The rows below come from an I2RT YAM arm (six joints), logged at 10 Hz.
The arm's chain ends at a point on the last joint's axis. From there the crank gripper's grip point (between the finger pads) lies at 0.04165 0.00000 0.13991 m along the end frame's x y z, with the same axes.
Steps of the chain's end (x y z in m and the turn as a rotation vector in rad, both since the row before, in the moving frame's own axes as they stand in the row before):
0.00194, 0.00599, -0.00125, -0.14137, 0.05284, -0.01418
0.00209, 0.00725, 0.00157, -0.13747, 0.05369, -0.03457
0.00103, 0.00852, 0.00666, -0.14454, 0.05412, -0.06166
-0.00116, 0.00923, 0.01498, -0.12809, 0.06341, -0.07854
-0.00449, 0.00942, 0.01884, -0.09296, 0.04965, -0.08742
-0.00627, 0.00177, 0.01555, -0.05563, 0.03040, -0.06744
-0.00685, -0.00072, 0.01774, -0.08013, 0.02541, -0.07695
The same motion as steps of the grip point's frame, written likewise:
0.00938, 0.02490, -0.00499, -0.14137, 0.05284, -0.01418
0.00982, 0.02469, -0.00208, -0.13747, 0.05369, -0.03457
0.00905, 0.02570, 0.00294, -0.14454, 0.05412, -0.06166
0.00816, 0.02330, 0.01113, -0.12809, 0.06341, -0.07854
0.00279, 0.01836, 0.01617, -0.09296, 0.04965, -0.08742
-0.00187, 0.00656, 0.01408, -0.05563, 0.03040, -0.06744
-0.00301, 0.00709, 0.01632, -0.08013, 0.02541, -0.07695

